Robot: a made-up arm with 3 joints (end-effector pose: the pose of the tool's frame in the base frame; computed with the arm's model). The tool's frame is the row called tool.
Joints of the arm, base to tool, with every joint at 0 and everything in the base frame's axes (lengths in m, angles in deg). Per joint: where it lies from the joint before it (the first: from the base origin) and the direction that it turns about. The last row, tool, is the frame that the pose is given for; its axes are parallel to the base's.
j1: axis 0 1 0 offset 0 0 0.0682
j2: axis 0 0 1 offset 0.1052 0.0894 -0.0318
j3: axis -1 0 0 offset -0.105 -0.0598 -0.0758
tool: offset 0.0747 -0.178 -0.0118
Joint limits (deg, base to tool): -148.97..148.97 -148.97..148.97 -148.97..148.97
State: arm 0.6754 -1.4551 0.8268
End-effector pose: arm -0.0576 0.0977 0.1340 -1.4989 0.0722 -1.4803
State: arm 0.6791 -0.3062 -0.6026
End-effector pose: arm -0.1245 -0.0919 -0.1117 0.3639 0.6421 -0.3859
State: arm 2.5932 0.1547 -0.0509
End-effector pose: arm -0.1623 -0.1494 0.1195 3.0986 0.5411 2.9608
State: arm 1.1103 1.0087 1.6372
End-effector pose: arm 0.1255 0.0319 -0.0254 -0.5967 0.4977 1.2979
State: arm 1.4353 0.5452 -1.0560
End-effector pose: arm -0.2456 -0.0436 -0.1171 2.3697 1.0107 1.3517
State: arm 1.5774 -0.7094 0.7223
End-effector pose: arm 0.0015 -0.0435 0.1170 -2.3032 0.8614 -1.5785
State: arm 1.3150 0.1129 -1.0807
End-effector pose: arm -0.2386 -0.0463 -0.0873 1.4875 1.2917 0.4213
